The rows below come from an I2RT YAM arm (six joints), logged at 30 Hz.
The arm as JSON. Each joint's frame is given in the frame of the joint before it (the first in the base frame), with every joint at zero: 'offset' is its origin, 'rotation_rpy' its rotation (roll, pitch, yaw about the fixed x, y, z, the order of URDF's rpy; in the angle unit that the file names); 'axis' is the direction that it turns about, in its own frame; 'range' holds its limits. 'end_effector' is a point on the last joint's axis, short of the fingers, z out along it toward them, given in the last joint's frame.
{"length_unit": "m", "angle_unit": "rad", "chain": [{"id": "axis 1", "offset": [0.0, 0.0, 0.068], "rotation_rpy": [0.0, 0.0, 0.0], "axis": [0.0, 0.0, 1.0], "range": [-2.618, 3.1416]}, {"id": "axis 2", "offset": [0.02, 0.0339, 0.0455], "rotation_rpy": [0.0, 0.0, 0.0], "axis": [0.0, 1.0, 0.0], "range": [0.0, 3.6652]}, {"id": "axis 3", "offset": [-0.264, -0.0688, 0.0], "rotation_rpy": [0.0, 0.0, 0.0], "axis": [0.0, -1.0, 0.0], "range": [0.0, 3.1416]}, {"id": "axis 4", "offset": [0.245, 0.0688, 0.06], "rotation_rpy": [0.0, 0.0, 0.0], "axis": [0.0, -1.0, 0.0], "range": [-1.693, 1.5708]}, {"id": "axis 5", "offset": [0.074, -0.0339, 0.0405], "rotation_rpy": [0.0, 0.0, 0.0], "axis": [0.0, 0.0, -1.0], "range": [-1.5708, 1.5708]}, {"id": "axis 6", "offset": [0.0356, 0.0, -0.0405], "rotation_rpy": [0.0, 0.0, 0.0], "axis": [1.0, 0.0, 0.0], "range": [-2.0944, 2.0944]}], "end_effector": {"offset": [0.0, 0.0, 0.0], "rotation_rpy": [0.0, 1.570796, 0.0]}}
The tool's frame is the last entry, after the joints.
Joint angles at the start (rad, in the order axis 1, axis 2, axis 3, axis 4, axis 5, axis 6): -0.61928 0.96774 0.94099 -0.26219 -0.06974 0.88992
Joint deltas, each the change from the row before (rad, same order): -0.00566 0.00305 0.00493 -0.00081 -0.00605 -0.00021; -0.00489 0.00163 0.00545 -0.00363 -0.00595 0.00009; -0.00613 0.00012 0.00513 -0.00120 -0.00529 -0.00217; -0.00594 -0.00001 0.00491 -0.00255 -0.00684 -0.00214; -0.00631 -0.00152 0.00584 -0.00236 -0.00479 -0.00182; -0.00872 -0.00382 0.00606 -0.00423 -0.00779 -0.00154; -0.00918 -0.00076 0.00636 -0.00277 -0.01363 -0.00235; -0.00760 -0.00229 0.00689 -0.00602 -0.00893 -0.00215; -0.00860 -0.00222 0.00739 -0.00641 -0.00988 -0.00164; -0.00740 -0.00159 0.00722 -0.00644 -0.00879 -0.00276; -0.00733 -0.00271 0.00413 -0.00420 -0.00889 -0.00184; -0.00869 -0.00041 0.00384 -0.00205 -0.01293 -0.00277; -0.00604 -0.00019 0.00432 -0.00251 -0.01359 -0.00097; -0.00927 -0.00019 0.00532 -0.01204 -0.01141 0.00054; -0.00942 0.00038 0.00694 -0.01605 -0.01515 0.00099
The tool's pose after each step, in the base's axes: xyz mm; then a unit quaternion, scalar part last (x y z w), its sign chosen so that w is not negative. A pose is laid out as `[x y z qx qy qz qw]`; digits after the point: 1 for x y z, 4 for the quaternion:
[181.9 -127.9 354.2 0.5336 0.5974 0.1090 0.5887]
[181.5 -128.7 355.4 0.5336 0.5972 0.1100 0.5887]
[180.7 -129.6 357.1 0.5328 0.5964 0.1098 0.5903]
[179.9 -130.3 358.5 0.5318 0.5962 0.1102 0.5913]
[178.7 -130.9 360.6 0.5310 0.5949 0.1098 0.5934]
[176.7 -131.5 363.1 0.5300 0.5934 0.1100 0.5957]
[175.3 -132.4 365.2 0.5279 0.5934 0.1120 0.5973]
[173.7 -132.8 367.4 0.5267 0.5930 0.1127 0.5985]
[171.9 -133.4 369.8 0.5257 0.5925 0.1135 0.5998]
[170.4 -133.8 371.9 0.5244 0.5925 0.1140 0.6008]
[168.9 -134.1 373.5 0.5233 0.5923 0.1147 0.6018]
[167.7 -135.0 374.7 0.5215 0.5928 0.1163 0.6026]
[166.9 -135.4 376.0 0.5192 0.5937 0.1195 0.6030]
[165.3 -136.1 376.6 0.5210 0.5945 0.1214 0.6003]
[163.8 -136.8 377.3 0.5228 0.5964 0.1248 0.5962]

